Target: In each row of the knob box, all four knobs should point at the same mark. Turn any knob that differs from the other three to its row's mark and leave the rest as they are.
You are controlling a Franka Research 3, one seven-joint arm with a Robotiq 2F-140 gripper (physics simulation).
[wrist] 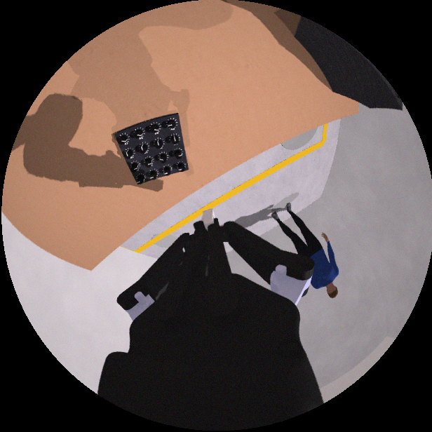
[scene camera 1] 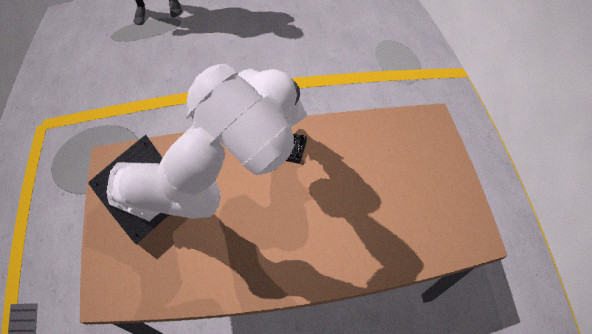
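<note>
The black knob box (scene camera 1: 298,149) (wrist: 154,149) lies on the table; it shows whole in the wrist view, and the arm covers most of it in the scene view. Its face carries four rows of four black knobs with white marks around them. The knobs are too small to tell where each one points. My gripper (wrist: 209,216) is shut and empty, its light fingertips together in the wrist view. There it shows apart from the box, below and to the right of it. In the scene view the gripper is hidden behind the arm.
The white arm (scene camera 1: 192,160) rises from its dark base plate (scene camera 1: 142,230) at the left of the brown table (scene camera 1: 425,175) (wrist: 225,65) and reaches over the table. Arm shadows fall across the table. A person (wrist: 324,265) stands on the floor beyond the yellow line (scene camera 1: 380,77) (wrist: 265,177).
</note>
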